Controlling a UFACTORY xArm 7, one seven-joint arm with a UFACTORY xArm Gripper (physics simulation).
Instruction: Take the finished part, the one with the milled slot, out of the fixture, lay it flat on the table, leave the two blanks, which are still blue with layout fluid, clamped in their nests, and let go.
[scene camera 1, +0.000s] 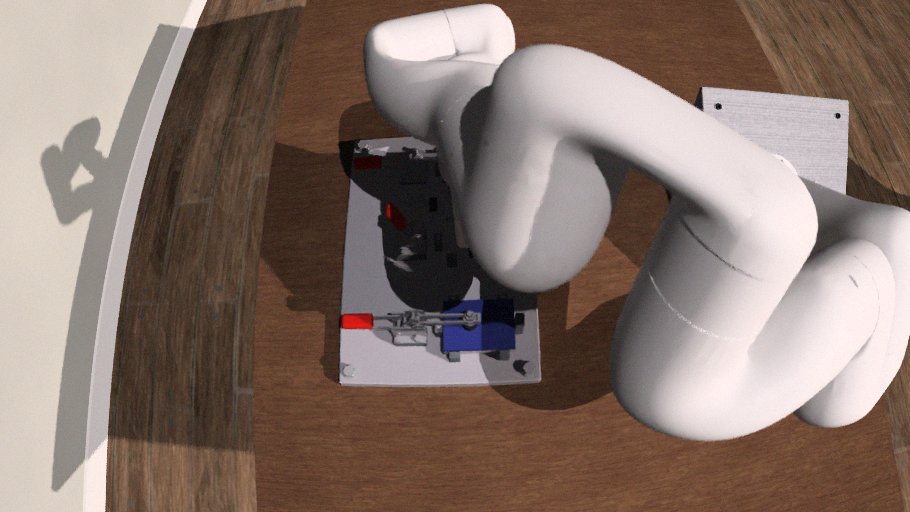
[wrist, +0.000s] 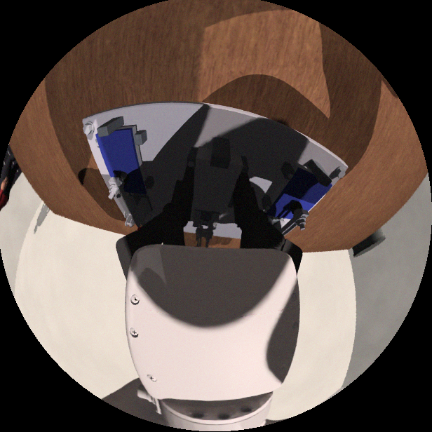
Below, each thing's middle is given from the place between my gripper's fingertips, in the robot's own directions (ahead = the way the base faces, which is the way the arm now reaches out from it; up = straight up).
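Labels:
With the fixture plate (scene camera 1: 373, 281) in sight, I see that my gripper is 3 cm above it, 1 cm to the left of it and 5 cm short of it.

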